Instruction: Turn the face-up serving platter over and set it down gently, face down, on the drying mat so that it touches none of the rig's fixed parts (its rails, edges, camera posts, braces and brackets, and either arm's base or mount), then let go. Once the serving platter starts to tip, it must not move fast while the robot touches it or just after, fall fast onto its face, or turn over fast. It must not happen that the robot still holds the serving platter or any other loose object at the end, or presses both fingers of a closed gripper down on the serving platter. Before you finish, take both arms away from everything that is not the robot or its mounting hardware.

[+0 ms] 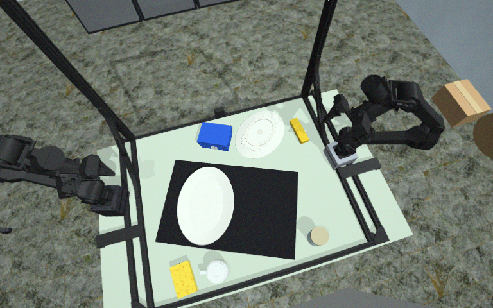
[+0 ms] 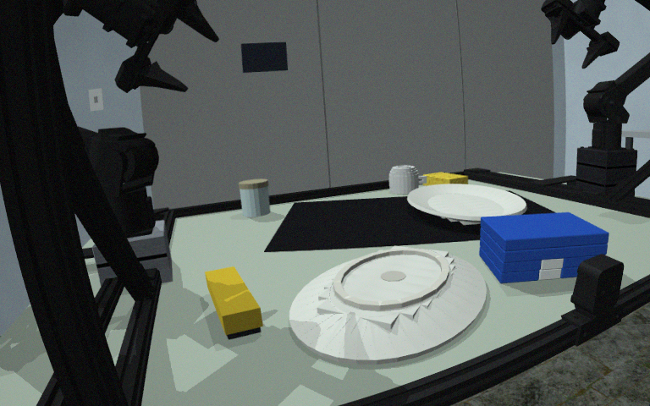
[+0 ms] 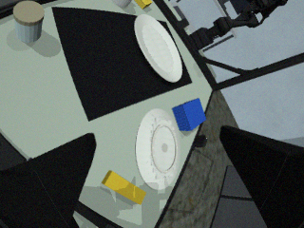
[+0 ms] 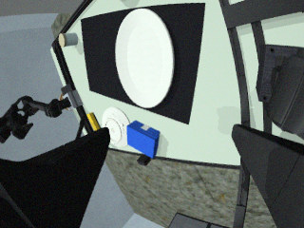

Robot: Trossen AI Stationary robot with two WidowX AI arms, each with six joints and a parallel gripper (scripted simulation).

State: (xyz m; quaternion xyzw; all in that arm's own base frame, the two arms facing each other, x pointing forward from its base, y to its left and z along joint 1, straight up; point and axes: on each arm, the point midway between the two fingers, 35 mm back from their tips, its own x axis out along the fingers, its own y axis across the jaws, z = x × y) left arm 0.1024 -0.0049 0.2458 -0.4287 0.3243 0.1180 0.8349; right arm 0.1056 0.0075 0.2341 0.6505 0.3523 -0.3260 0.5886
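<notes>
Right now the white oval serving platter is 34 cm below my right hand, 27 cm to the left of it and 7 cm ahead of it. Round my right hand: black drying mat (36 cm to the left, 35 cm below, 9 cm ahead); then white mug (33 cm ahead, 32 cm below, 26 cm to the left); then blue box (36 cm to the left, 32 cm below, 22 cm behind).
</notes>
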